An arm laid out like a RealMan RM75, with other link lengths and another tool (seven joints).
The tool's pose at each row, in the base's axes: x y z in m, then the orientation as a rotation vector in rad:
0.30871, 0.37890, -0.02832, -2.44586, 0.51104, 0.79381
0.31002, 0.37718, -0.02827, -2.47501, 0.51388, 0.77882
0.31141, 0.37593, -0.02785, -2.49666, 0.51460, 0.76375
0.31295, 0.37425, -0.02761, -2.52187, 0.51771, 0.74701
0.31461, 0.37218, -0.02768, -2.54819, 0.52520, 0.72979
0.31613, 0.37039, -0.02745, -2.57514, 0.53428, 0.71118
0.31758, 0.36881, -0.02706, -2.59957, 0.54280, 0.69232
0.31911, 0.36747, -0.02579, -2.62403, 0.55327, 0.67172
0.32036, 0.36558, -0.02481, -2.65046, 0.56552, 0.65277
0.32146, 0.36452, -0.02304, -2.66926, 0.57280, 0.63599
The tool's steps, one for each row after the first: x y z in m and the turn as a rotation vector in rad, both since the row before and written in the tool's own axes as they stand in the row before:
0.00129, 0.00071, -0.00159, -0.02046, 0.02038, 0.00076
0.00106, 0.00020, -0.00158, -0.01398, 0.01718, -0.00133
0.00140, 0.00056, -0.00172, -0.01662, 0.01985, 0.00037
0.00180, 0.00095, -0.00171, -0.01744, 0.02126, 0.00355
0.00149, 0.00072, -0.00169, -0.01768, 0.02248, 0.00449
0.00133, 0.00055, -0.00164, -0.01554, 0.02151, 0.00393
0.00090, 0.00009, -0.00222, -0.01518, 0.02279, 0.00503
0.00103, 0.00079, -0.00210, -0.01779, 0.02256, 0.00675
0.00032, -0.00001, -0.00232, -0.01171, 0.01775, 0.00325

